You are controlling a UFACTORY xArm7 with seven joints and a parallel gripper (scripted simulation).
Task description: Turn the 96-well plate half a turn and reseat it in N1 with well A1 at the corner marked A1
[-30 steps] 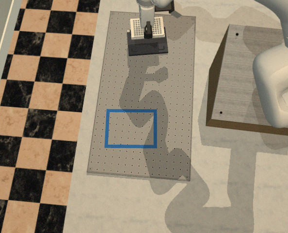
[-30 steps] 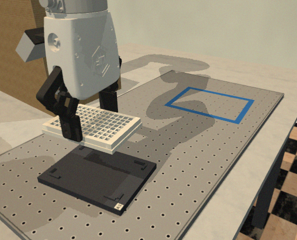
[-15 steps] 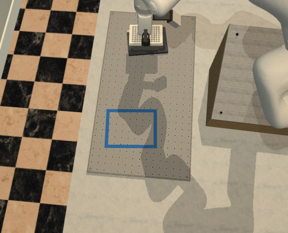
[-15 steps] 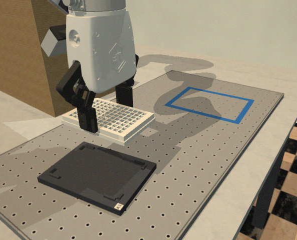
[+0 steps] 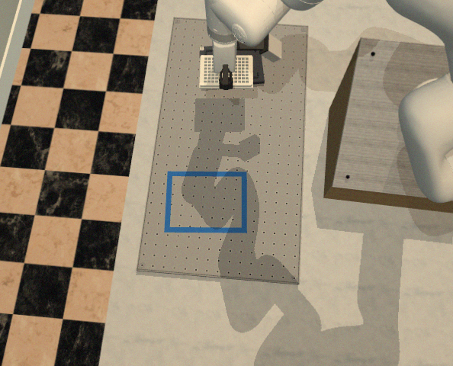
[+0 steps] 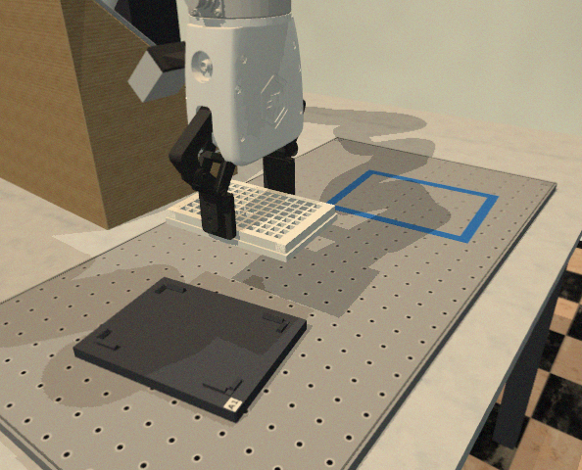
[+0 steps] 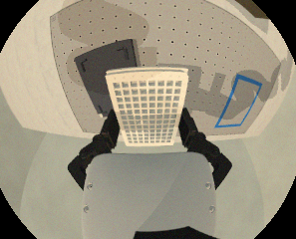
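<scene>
My hand is 100 mm above the dark plate nest N1, 80 mm to the left of it and 10 mm past it. The rest, counted from my hand: white 96-well plate (10 mm below); then A1 label (120 mm to the right, 100 mm below, 70 mm ahead).
</scene>
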